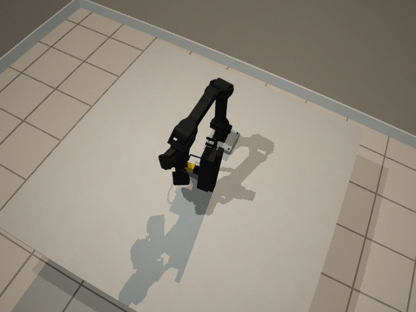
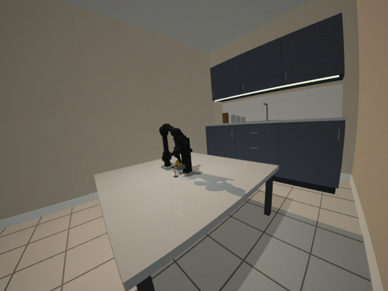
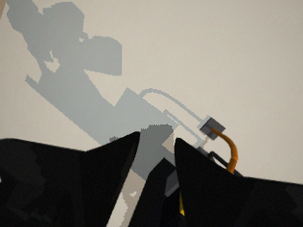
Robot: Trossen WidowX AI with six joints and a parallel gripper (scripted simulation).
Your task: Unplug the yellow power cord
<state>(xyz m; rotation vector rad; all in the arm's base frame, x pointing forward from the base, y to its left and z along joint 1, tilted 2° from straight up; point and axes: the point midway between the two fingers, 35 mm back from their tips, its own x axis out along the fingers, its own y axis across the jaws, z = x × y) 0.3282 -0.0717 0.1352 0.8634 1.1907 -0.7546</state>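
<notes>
My gripper tip is now 8 cm past the yellow plug, 4 cm to the right of it and 1 cm above it.
</notes>
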